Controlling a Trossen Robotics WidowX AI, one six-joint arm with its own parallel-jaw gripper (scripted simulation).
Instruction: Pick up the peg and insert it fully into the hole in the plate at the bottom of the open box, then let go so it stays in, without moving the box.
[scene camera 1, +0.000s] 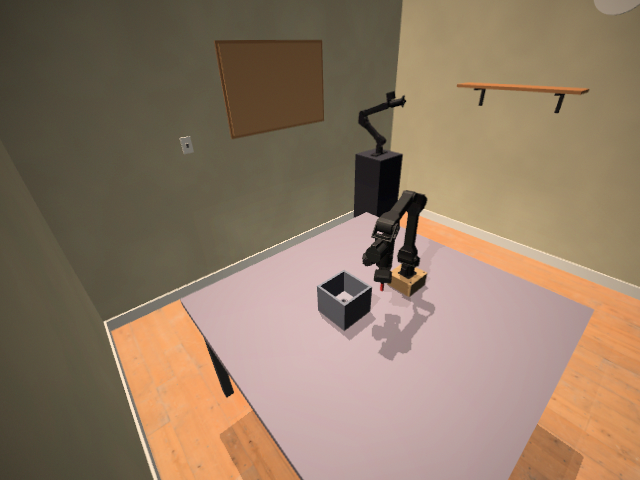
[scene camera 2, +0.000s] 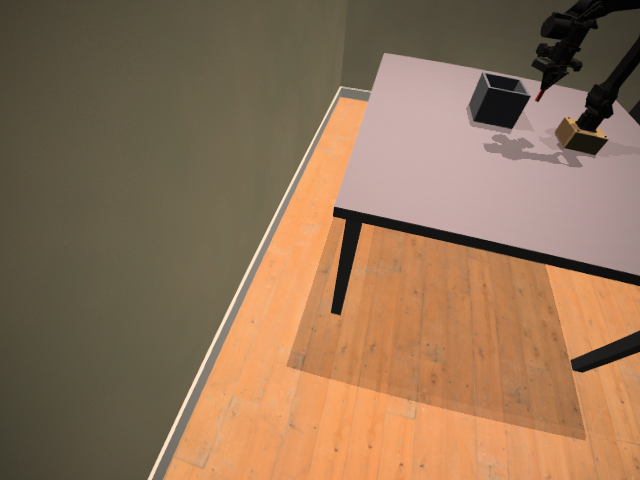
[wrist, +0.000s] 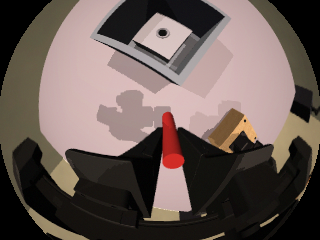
Observation:
In view: my gripper (scene camera 2: 543, 89), a red peg (wrist: 172, 156), a dark grey box (scene camera 2: 502, 107) and a pale plate (wrist: 152, 37).
The dark grey box also shows in scene camera 1 (scene camera 1: 344, 315). My gripper also shows in the wrist view (wrist: 169, 131). Scene camera 2 does not show the pale plate, which is hidden by the dark grey box.

